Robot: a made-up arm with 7 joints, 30 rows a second.
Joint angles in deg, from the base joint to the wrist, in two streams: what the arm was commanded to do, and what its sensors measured. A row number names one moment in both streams.
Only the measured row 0 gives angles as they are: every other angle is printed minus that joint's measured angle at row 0.
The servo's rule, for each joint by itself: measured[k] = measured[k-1] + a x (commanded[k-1-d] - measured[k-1]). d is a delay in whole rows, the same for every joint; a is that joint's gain. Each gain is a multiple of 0.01, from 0.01 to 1. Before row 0 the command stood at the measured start. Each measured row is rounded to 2 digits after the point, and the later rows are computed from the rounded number. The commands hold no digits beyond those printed.
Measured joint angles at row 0:
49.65, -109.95, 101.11, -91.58, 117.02, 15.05, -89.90
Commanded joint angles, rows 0 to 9:
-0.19, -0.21, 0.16, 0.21, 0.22, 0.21, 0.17
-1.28, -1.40, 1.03, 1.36, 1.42, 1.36, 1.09
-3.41, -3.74, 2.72, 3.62, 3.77, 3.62, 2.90
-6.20, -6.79, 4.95, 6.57, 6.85, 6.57, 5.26
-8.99, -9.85, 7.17, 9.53, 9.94, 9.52, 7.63
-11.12, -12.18, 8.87, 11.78, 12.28, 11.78, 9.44
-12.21, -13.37, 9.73, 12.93, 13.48, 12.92, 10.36
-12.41, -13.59, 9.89, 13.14, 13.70, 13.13, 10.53
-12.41, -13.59, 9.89, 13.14, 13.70, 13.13, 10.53
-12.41, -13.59, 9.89, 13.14, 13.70, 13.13, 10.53
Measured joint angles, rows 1 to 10:
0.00, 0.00, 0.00, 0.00, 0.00, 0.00, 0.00
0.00, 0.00, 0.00, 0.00, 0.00, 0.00, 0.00
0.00, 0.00, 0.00, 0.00, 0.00, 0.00, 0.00
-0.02, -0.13, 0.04, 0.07, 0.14, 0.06, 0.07
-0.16, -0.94, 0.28, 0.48, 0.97, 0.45, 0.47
-0.52, -2.73, 0.87, 1.48, 2.79, 1.40, 1.42
-1.14, -5.33, 1.85, 3.11, 5.43, 2.95, 2.92
-2.00, -8.22, 3.13, 5.16, 8.36, 4.92, 4.76
-3.00, -10.75, 4.51, 7.28, 10.91, 6.98, 6.59
-4.01, -12.43, 5.76, 9.09, 12.58, 8.76, 8.06
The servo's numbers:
d 3
a 0.11 0.64 0.24 0.32 0.65 0.30 0.39

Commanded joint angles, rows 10 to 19:
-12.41, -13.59, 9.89, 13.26, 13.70, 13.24, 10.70
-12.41, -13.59, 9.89, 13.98, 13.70, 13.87, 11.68
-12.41, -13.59, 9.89, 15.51, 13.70, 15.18, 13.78
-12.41, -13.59, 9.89, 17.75, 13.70, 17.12, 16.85
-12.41, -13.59, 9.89, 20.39, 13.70, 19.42, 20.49
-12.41, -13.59, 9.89, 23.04, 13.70, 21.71, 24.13
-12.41, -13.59, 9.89, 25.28, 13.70, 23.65, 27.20
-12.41, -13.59, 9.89, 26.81, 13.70, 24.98, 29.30
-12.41, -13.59, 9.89, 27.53, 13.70, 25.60, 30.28
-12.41, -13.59, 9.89, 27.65, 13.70, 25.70, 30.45
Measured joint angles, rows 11 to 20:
-4.93, -13.17, 6.75, 10.39, 13.31, 10.07, 9.02
-5.75, -13.44, 7.50, 11.27, 13.56, 10.99, 9.61
-6.48, -13.54, 8.07, 11.87, 13.65, 11.63, 9.97
-7.13, -13.57, 8.51, 12.31, 13.68, 12.11, 10.25
-7.71, -13.58, 8.84, 12.84, 13.69, 12.64, 10.81
-8.23, -13.59, 9.09, 13.69, 13.70, 13.40, 11.97
-8.69, -13.59, 9.28, 14.99, 13.70, 14.52, 13.87
-9.10, -13.59, 9.43, 16.72, 13.70, 15.99, 16.45
-9.46, -13.59, 9.54, 18.74, 13.70, 17.71, 19.45
-9.78, -13.59, 9.62, 20.83, 13.70, 19.49, 22.47

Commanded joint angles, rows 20 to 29:
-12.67, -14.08, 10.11, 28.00, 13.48, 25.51, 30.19
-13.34, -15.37, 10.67, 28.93, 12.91, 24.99, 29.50
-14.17, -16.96, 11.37, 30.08, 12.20, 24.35, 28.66
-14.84, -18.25, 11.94, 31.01, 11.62, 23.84, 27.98
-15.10, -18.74, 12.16, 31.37, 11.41, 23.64, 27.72
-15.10, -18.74, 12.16, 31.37, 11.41, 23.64, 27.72
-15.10, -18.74, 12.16, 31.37, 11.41, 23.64, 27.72
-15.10, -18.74, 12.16, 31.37, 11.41, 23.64, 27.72
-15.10, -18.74, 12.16, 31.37, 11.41, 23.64, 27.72
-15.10, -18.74, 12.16, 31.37, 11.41, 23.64, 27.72
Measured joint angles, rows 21 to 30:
-10.07, -13.59, 9.68, 22.74, 13.70, 21.14, 25.13
-10.33, -13.59, 9.73, 24.27, 13.70, 22.48, 27.14
-10.56, -13.59, 9.77, 25.35, 13.70, 23.45, 28.43
-10.79, -13.90, 9.85, 26.20, 13.56, 24.07, 29.12
-11.07, -14.84, 10.05, 27.07, 13.14, 24.35, 29.27
-11.41, -16.20, 10.37, 28.03, 12.53, 24.35, 29.03
-11.79, -17.51, 10.75, 28.98, 11.94, 24.20, 28.62
-12.15, -18.30, 11.09, 29.74, 11.60, 24.03, 28.27
-12.47, -18.58, 11.35, 30.26, 11.48, 23.91, 28.06
-12.76, -18.68, 11.54, 30.62, 11.43, 23.83, 27.93

